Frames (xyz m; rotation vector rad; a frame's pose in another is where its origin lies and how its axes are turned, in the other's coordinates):
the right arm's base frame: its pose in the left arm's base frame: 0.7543 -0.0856 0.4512 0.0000 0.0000 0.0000
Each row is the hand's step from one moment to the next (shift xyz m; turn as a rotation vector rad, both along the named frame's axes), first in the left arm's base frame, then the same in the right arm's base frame.
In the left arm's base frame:
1: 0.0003 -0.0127 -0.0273 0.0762 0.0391 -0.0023
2: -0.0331 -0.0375 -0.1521 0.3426 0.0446 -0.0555
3: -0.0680 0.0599 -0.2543 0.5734 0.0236 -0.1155
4: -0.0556 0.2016 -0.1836 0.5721 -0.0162 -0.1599
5: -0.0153 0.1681 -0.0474 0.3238 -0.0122 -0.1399
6: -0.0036 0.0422 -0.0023 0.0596 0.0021 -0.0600
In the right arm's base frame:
1: 0.0003 -0.0127 -0.0273 0.0762 0.0391 -0.0023
2: -0.0331 -0.0375 -0.1521 0.3426 0.0446 -0.0555
3: -0.0680 0.0599 -0.2543 0.5734 0.0236 -0.1155
4: -0.0556 0.2016 -0.1836 0.5721 -0.0162 -0.1599
5: -0.0153 0.1681 -0.0474 0.3238 -0.0122 -0.1399
6: -0.0036 0.0422 -0.0023 0.0596 0.0021 -0.0600

